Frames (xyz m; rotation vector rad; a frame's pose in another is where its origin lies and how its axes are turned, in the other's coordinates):
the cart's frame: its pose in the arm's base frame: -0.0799 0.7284 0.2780 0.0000 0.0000 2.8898
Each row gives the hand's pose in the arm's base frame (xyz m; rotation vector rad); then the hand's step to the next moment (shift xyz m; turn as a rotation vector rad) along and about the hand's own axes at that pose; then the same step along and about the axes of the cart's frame.
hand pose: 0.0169 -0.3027 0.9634 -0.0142 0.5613 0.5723
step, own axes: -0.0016 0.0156 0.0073 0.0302 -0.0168 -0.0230
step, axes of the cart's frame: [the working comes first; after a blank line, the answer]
step, axes of the arm's base frame: -0.0055 0.0136 0.0092 0.0182 -0.0026 -0.0372

0.0087 -0.0118 0.0092 -0.0183 -0.0020 -0.0372
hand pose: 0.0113 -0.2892 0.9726 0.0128 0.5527 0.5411
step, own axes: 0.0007 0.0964 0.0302 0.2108 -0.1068 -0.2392
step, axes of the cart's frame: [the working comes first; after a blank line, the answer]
step, axes of the arm's base frame: -0.0311 0.0873 0.0403 0.0825 -0.0194 -0.3254

0.0519 -0.0768 0.0403 -0.0847 -0.0017 -0.3254
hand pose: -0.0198 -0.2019 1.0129 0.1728 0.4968 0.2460
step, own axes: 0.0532 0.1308 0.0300 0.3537 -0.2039 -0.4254
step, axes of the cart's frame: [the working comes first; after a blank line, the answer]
step, axes of the arm's base frame: 0.0350 0.1365 0.0312 0.1313 -0.0538 -0.5723

0.0001 -0.1409 0.0312 -0.1406 0.0194 -0.5723
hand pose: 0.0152 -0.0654 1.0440 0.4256 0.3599 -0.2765
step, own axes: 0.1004 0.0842 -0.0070 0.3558 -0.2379 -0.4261
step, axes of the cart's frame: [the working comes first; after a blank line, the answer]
step, axes of the arm's base frame: 0.1165 0.0583 -0.0160 0.1217 -0.0836 -0.5856

-0.0983 -0.0855 -0.0160 -0.1387 0.0507 -0.5856
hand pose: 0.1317 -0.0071 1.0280 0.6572 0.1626 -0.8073
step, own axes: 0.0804 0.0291 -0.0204 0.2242 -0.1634 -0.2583
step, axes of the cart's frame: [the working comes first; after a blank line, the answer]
step, axes of the arm's base frame: 0.0786 -0.0226 -0.0323 0.0659 -0.0657 -0.3675

-0.0817 0.0023 -0.0323 -0.0802 0.0472 -0.3675
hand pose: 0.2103 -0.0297 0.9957 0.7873 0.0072 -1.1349
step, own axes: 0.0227 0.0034 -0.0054 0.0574 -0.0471 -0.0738
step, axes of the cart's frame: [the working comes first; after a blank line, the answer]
step, axes of the arm's base frame: 0.0150 -0.0146 -0.0108 0.0155 -0.0135 -0.1027

-0.0182 0.0104 -0.0108 -0.0184 0.0092 -0.1027
